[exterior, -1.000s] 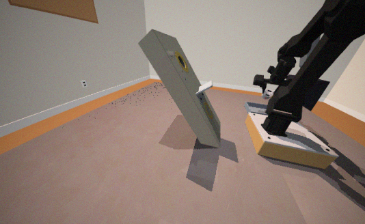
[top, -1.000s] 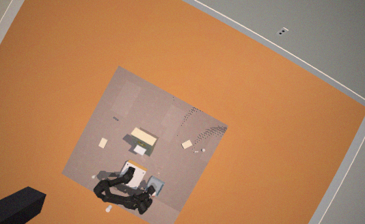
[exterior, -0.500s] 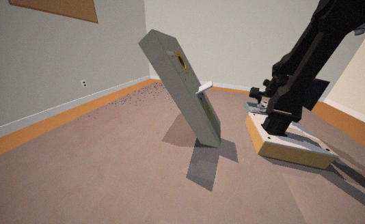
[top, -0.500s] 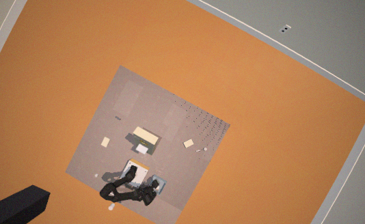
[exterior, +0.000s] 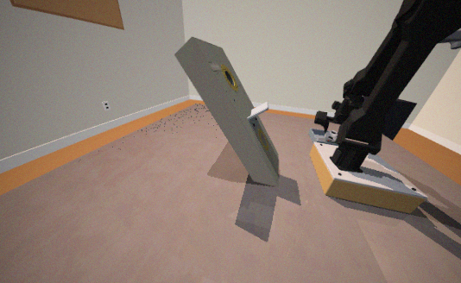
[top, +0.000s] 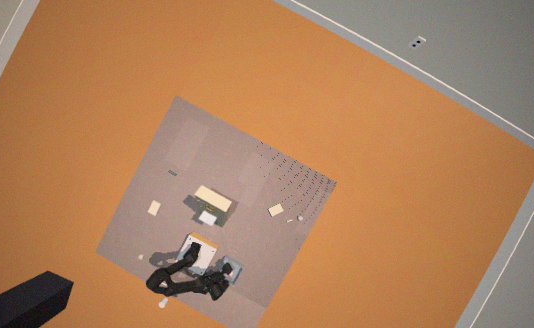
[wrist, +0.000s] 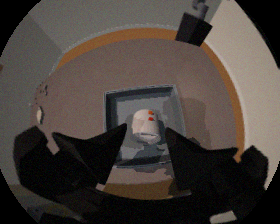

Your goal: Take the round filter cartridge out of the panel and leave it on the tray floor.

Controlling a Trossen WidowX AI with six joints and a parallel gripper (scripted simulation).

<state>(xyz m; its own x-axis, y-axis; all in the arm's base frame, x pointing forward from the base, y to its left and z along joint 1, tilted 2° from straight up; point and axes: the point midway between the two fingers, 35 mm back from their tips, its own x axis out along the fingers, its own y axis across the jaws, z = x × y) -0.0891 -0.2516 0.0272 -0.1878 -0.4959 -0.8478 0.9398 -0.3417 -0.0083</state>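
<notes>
Now: the round filter cartridge 10 mm to the left of my gripper tip and 10 mm below it. The rest, counted from my gripper tip: grey tray (40 mm below); pale service panel (430 mm ahead, 220 mm to the left, 130 mm above); small grey bracket (370 mm ahead, 230 mm to the left, 120 mm above).
</notes>
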